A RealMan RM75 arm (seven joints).
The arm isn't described. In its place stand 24 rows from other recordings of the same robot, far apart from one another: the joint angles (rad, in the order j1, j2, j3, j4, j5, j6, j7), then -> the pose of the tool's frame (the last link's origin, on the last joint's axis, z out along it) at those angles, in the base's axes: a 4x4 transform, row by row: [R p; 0 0 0 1], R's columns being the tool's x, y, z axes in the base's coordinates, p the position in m.
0.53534, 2.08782, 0.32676, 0.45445, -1.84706, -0.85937, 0.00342 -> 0.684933 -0.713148 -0.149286 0.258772; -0.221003 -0.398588 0.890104 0.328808; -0.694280 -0.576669 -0.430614 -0.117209; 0 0 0 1
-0.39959, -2.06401, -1.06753, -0.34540, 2.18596, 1.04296, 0.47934 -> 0.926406 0.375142 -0.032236 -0.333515; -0.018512 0.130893 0.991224 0.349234; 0.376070 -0.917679 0.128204 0.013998; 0 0 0 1
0.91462, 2.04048, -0.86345, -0.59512, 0.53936, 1.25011, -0.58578 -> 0.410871 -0.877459 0.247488 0.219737; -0.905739 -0.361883 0.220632 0.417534; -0.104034 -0.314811 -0.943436 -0.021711; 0 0 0 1
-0.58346, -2.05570, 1.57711, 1.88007, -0.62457, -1.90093, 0.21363 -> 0.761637 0.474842 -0.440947 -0.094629; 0.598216 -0.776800 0.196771 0.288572; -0.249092 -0.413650 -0.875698 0.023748; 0 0 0 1
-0.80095, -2.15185, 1.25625, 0.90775, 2.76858, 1.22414, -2.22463 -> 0.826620 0.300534 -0.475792 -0.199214; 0.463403 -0.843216 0.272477 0.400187; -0.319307 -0.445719 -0.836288 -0.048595; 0 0 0 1
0.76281, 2.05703, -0.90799, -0.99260, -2.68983, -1.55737, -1.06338 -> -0.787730 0.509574 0.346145 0.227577; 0.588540 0.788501 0.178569 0.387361; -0.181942 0.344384 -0.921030 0.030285; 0 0 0 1
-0.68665, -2.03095, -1.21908, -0.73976, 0.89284, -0.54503, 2.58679 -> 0.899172 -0.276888 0.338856 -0.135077; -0.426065 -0.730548 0.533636 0.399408; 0.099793 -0.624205 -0.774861 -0.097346; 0 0 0 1
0.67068, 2.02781, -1.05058, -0.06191, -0.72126, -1.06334, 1.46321 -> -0.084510 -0.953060 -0.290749 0.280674; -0.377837 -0.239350 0.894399 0.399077; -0.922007 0.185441 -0.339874 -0.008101; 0 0 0 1
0.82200, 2.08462, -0.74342, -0.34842, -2.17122, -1.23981, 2.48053 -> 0.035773 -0.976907 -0.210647 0.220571; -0.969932 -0.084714 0.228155 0.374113; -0.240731 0.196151 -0.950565 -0.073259; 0 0 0 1
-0.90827, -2.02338, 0.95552, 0.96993, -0.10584, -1.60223, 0.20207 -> 0.218351 0.719150 -0.659656 -0.217647; 0.975621 -0.145597 0.164209 0.410828; 0.022047 -0.679430 -0.733409 0.060938; 0 0 0 1
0.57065, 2.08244, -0.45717, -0.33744, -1.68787, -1.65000, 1.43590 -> 0.286083 -0.649705 -0.704301 0.240960; -0.392934 -0.749923 0.532183 0.332870; -0.873933 0.124496 -0.469831 0.004880; 0 0 0 1
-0.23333, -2.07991, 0.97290, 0.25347, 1.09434, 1.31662, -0.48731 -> 0.782843 0.545423 0.299451 -0.351046; 0.047740 -0.532495 0.845086 0.260107; 0.620385 -0.647273 -0.442898 -0.021253; 0 0 0 1
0.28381, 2.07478, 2.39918, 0.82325, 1.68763, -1.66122, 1.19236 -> 0.649276 -0.418071 -0.635340 0.267182; 0.047993 -0.811180 0.582824 0.297002; -0.759037 -0.408906 -0.506616 0.074344; 0 0 0 1
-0.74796, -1.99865, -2.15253, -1.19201, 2.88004, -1.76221, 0.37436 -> 0.306960 0.744416 -0.592976 -0.229669; 0.949653 -0.280643 0.139282 0.376297; -0.062731 -0.605875 -0.793083 0.085402; 0 0 0 1
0.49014, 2.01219, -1.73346, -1.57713, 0.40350, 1.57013, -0.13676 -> 0.605665 -0.505996 0.614115 0.181217; -0.761501 -0.592470 0.262861 0.322235; 0.230838 -0.626855 -0.744155 -0.006202; 0 0 0 1
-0.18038, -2.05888, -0.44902, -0.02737, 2.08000, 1.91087, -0.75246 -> 0.213880 0.844474 0.491039 -0.331295; -0.252478 -0.437804 0.862892 0.200103; 0.943669 -0.308532 0.119574 0.034659; 0 0 0 1
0.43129, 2.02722, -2.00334, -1.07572, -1.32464, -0.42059, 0.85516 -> 0.907685 0.331097 -0.257844 0.151832; 0.419626 -0.723122 0.548642 0.350640; -0.004799 -0.606192 -0.795304 -0.100356; 0 0 0 1
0.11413, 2.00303, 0.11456, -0.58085, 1.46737, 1.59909, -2.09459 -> 0.618498 -0.781820 -0.078849 0.427110; 0.046996 -0.063360 0.996884 0.180553; -0.784379 -0.620276 -0.002445 0.163318; 0 0 0 1
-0.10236, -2.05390, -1.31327, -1.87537, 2.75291, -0.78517, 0.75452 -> 0.998098 -0.000438 -0.061643 -0.135542; 0.048171 -0.618438 0.784356 0.320706; -0.038466 -0.785834 -0.617240 0.016768; 0 0 0 1
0.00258, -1.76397, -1.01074, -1.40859, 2.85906, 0.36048, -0.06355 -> 0.834017 0.485964 0.261256 -0.226218; -0.001181 -0.471942 0.881629 0.301856; 0.551738 -0.735602 -0.393033 0.020200; 0 0 0 1
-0.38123, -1.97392, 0.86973, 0.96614, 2.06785, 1.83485, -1.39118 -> 0.946633 0.235986 0.219539 -0.280346; 0.216460 -0.970136 0.109462 0.283040; 0.238814 -0.056099 -0.969444 0.056148; 0 0 0 1
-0.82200, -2.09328, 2.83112, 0.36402, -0.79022, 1.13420, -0.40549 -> 0.620577 0.369579 0.691589 -0.126284; -0.029253 -0.870440 0.491405 0.347360; 0.783599 -0.325186 -0.529364 -0.123105; 0 0 0 1
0.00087, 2.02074, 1.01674, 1.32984, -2.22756, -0.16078, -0.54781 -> 0.731215 -0.680166 -0.051942 0.221350; -0.258433 -0.346688 0.901676 0.303465; -0.631297 -0.645895 -0.429282 -0.051068; 0 0 0 1
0.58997, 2.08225, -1.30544, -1.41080, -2.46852, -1.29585, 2.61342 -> 0.780540 -0.597736 0.182945 0.146902; -0.600746 -0.636374 0.483872 0.391153; -0.172806 -0.487585 -0.855803 0.023004; 0 0 0 1
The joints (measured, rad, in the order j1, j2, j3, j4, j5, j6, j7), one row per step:
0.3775 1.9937 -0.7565 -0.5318 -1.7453 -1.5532 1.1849
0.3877 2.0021 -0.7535 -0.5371 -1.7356 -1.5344 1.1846
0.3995 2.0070 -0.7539 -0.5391 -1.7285 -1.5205 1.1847
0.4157 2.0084 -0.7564 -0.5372 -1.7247 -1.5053 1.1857
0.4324 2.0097 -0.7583 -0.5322 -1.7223 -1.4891 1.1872
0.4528 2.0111 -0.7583 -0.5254 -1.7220 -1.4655 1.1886
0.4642 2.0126 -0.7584 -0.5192 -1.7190 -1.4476 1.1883
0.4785 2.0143 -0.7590 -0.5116 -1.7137 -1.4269 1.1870
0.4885 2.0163 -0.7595 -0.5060 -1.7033 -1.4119 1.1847
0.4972 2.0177 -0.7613 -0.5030 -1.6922 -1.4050 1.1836
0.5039 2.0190 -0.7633 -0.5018 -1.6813 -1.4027 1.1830
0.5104 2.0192 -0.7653 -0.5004 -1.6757 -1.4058 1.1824
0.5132 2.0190 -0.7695 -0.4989 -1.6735 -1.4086 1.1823
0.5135 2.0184 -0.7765 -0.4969 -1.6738 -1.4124 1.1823
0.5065 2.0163 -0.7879 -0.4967 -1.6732 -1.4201 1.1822
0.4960 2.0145 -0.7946 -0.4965 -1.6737 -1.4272 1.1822
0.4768 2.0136 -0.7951 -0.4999 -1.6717 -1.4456 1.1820
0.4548 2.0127 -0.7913 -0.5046 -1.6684 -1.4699 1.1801
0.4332 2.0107 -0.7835 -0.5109 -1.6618 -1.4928 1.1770
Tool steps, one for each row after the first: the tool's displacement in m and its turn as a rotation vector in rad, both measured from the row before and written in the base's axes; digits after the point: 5 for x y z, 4 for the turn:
-0.00363 0.00582 -0.00108 0.0188 0.0016 -0.0002
-0.00377 0.00528 -0.00097 0.0109 0.0005 0.0036
-0.00396 0.00614 -0.00085 0.0062 -0.0036 0.0049
-0.00372 0.00589 -0.00138 0.0043 -0.0030 0.0022
-0.00385 0.00734 -0.00161 0.0071 -0.0067 -0.0009
-0.00186 0.00437 -0.00132 0.0070 -0.0029 -0.0045
-0.00268 0.00538 -0.00148 0.0090 -0.0025 -0.0036
-0.00247 0.00414 -0.00077 0.0109 0.0030 -0.0025
-0.00314 0.00331 -0.00024 0.0075 0.0060 0.0029
-0.00310 0.00248 0.00005 0.0057 0.0075 0.0049
-0.00301 0.00159 -0.00010 -0.0001 0.0054 0.0087
-0.00147 0.00025 -0.00063 -0.0040 0.0017 0.0056
-0.00053 -0.00090 -0.00124 -0.0085 -0.0010 0.0048
0.00145 -0.00312 -0.00090 -0.0115 -0.0024 0.0032
0.00295 -0.00387 -0.00040 -0.0085 -0.0011 -0.0028
0.00425 -0.00653 0.00102 -0.0057 0.0084 -0.0041
0.00443 -0.00746 0.00203 -0.0025 0.0127 -0.0026
0.00437 -0.00652 0.00372 0.0060 0.0132 -0.0030

